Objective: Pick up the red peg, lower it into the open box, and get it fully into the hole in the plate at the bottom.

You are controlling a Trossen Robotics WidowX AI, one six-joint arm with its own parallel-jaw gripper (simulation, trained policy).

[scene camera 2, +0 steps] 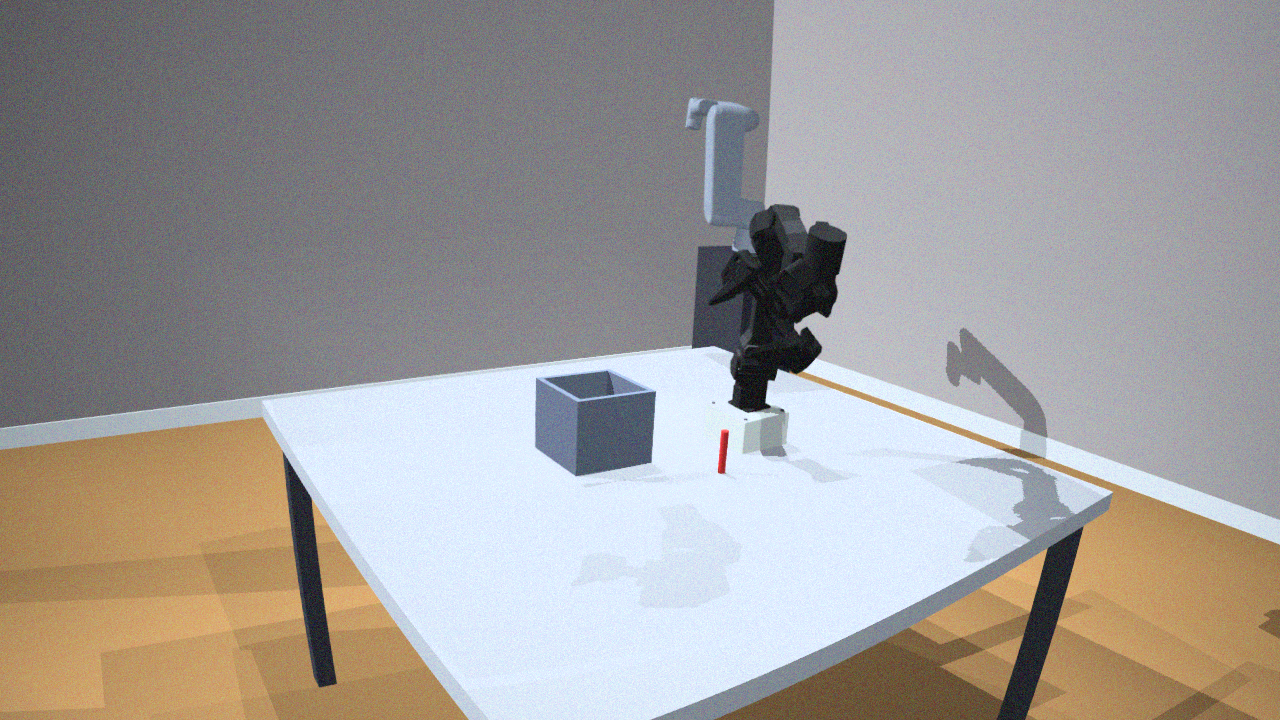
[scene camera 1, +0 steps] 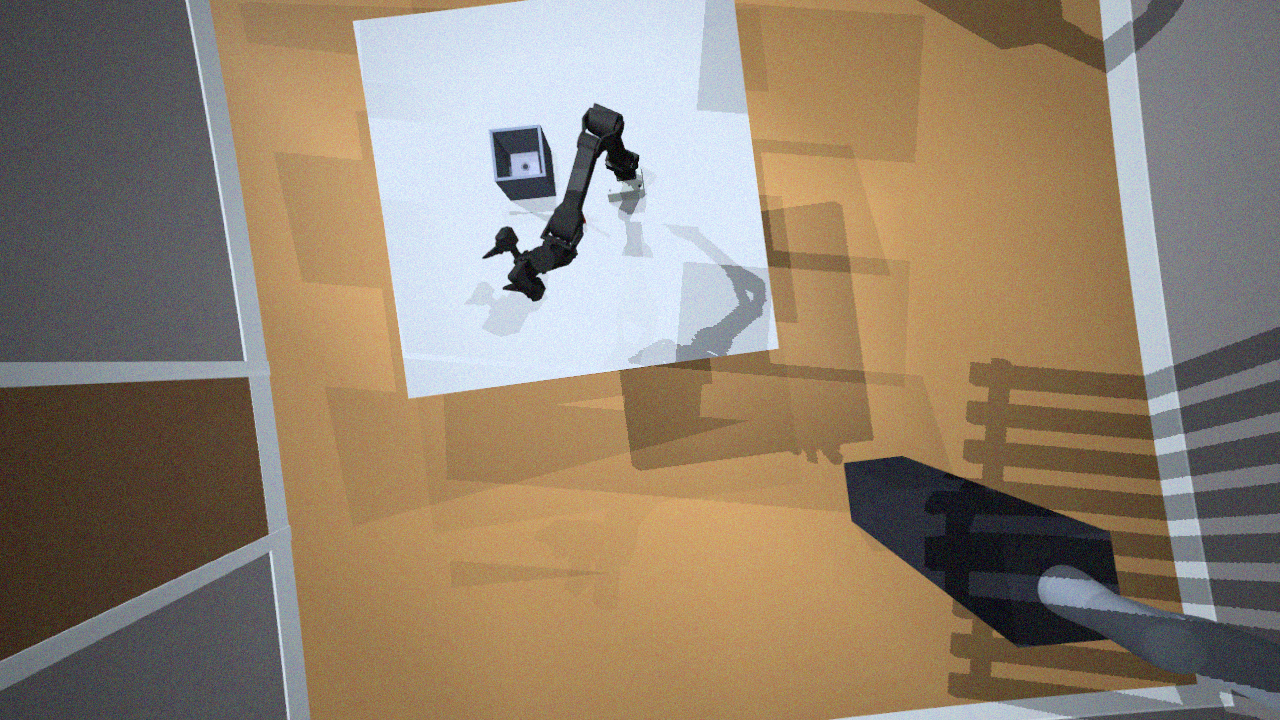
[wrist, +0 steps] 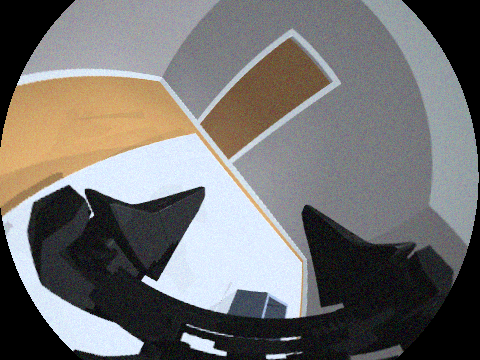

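Observation:
My gripper: visible to me at (scene camera 2: 728,328), (scene camera 1: 493,273) and (wrist: 255,201).

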